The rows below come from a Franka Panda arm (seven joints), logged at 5 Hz.
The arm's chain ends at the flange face. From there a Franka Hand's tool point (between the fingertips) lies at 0.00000 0.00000 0.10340 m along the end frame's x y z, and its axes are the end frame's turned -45 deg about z.
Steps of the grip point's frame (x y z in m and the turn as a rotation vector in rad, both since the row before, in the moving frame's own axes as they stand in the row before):
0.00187, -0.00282, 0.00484, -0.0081, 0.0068, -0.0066
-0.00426, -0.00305, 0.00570, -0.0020, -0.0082, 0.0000
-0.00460, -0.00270, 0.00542, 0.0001, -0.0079, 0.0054
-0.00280, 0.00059, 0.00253, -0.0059, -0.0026, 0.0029
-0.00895, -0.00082, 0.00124, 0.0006, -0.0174, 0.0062
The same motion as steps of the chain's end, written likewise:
-0.00176, -0.00341, 0.00485, -0.0009, 0.0105, -0.0066
-0.00472, 0.00011, 0.00570, -0.0072, -0.0044, 0.0000
-0.00458, 0.00077, 0.00542, -0.0055, -0.0057, 0.0054
-0.00180, 0.00178, 0.00253, -0.0060, 0.0023, 0.0029
-0.00559, 0.00452, 0.00126, -0.0119, -0.0127, 0.0062

